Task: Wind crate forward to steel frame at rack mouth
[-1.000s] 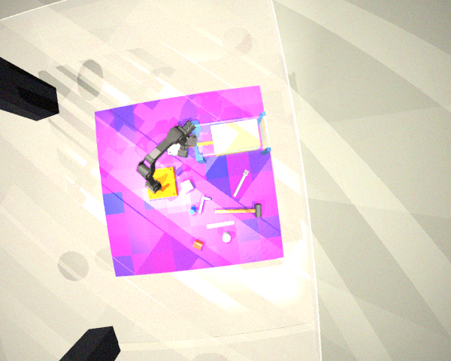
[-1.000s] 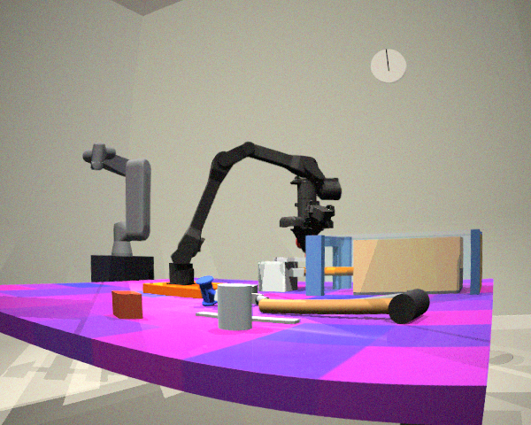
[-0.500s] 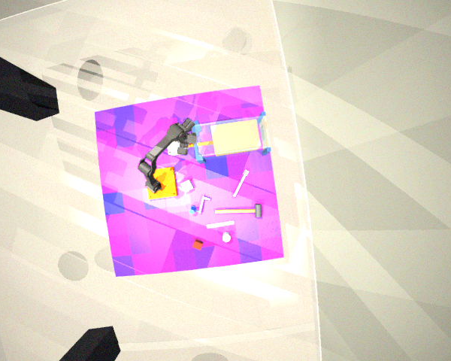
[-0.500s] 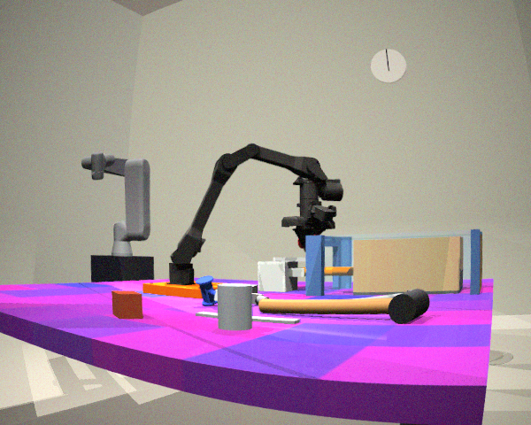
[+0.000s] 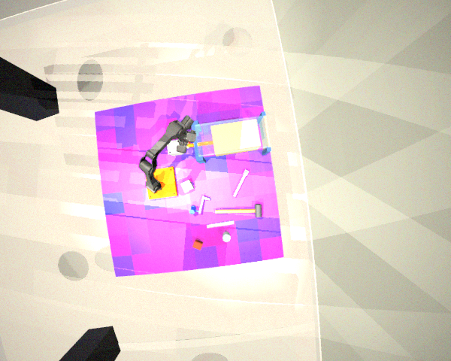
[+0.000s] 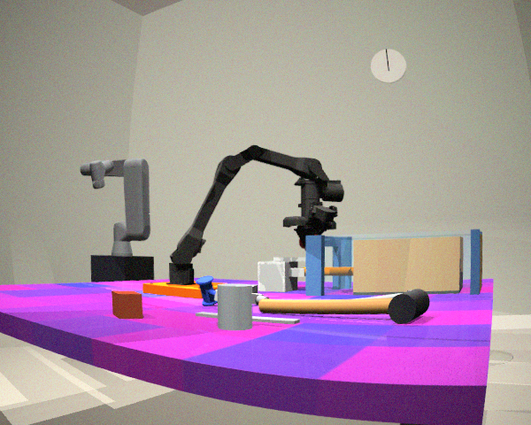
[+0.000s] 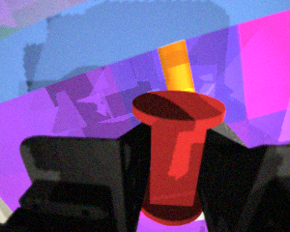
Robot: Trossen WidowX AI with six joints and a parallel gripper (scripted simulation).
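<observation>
Now: the red-knobbed winch handle 4 cm behind my gripper tip and 1 cm below it. Also, from my gripper tip: hand winch (12 cm behind, 1 cm to the right, 8 cm below); then red knob (2 cm above); then blue frame (6 cm ahead, 2 cm to the right, 1 cm below).
</observation>
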